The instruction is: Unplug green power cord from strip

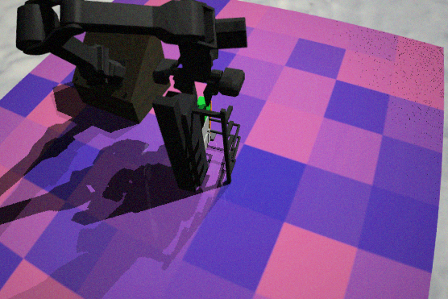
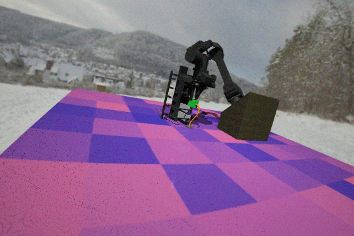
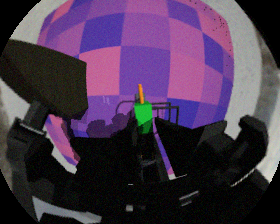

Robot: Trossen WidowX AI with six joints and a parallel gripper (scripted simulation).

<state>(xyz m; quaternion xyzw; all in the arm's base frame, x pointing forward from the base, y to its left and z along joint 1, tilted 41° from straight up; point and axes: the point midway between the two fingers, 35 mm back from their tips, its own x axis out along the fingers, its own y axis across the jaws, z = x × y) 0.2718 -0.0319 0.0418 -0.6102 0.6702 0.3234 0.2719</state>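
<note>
The green plug lies 20 mm to the right of my gripper tip and 10 mm below it.
</note>
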